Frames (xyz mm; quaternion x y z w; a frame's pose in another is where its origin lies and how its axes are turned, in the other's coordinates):
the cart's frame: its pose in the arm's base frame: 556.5 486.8 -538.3 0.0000 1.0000 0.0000 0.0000
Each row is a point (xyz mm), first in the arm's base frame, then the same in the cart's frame.
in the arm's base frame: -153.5 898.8 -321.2
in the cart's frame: 710.0 412.0 -217.1
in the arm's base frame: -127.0 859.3 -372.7
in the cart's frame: 683.5 372.5 -165.6
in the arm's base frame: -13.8 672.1 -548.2
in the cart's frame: 570.3 185.3 9.9
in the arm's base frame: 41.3 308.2 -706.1
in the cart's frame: 515.2 -178.6 167.8
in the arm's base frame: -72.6 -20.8 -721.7
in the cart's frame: 629.1 -507.6 183.4
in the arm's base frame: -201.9 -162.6 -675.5
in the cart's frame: 758.4 -649.4 137.2
